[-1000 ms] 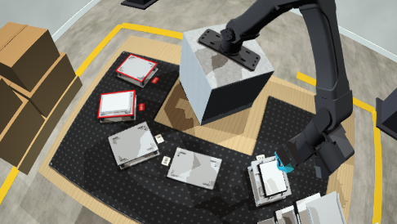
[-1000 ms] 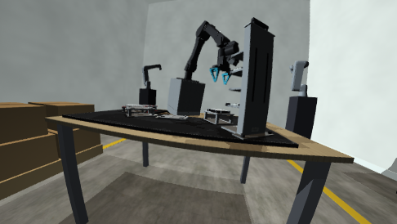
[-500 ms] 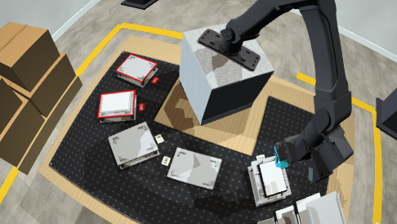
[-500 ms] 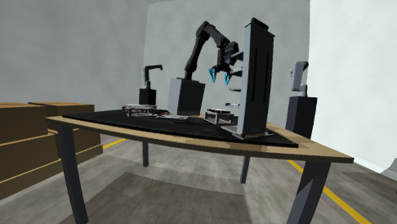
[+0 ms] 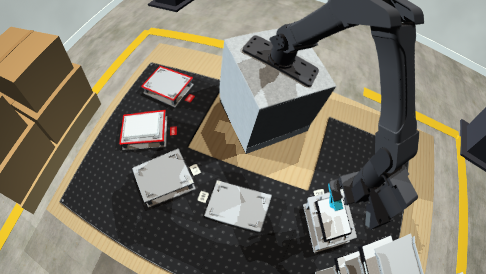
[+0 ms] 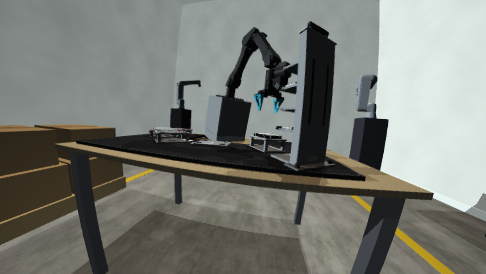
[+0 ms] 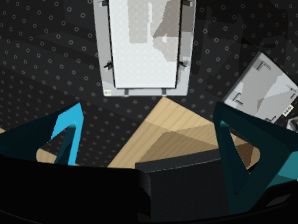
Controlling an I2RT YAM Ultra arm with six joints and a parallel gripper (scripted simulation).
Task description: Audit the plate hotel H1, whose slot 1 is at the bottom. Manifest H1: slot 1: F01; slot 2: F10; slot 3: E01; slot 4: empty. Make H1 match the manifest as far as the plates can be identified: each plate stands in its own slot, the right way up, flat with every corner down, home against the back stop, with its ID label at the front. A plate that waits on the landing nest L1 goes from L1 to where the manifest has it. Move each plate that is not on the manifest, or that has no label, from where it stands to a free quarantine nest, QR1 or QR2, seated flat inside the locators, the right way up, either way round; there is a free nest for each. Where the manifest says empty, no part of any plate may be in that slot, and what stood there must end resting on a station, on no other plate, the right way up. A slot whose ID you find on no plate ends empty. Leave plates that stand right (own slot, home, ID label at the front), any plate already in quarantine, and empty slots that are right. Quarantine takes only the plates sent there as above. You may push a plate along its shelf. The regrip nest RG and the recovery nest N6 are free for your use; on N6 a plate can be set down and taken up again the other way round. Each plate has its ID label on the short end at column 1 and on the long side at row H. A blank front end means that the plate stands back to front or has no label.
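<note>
My hand is 14 cm above the grey regrip nest, 1 cm to the right of it and 1 cm short of it. Round my hand: plate hotel H1 (21 cm ahead, 18 cm to the left, 1 cm above); then H1 tag (19 cm below, 17 cm to the left, 5 cm ahead); then RG tag (19 cm below, 8 cm behind, 6 cm to the right).
</note>
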